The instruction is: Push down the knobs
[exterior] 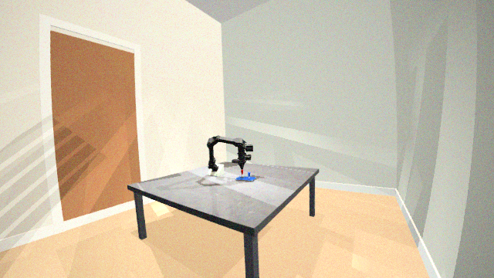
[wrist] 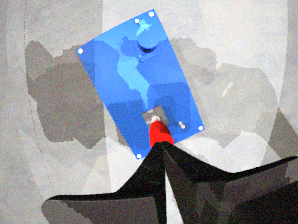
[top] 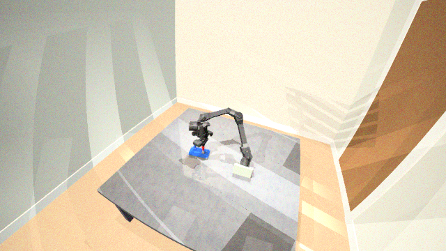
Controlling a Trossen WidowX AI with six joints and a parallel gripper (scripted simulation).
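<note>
Right now my gripper tip is 2 cm above the red knob. Round my gripper tip: blue knob (8 cm ahead, 2 cm to the right, 3 cm below).
</note>
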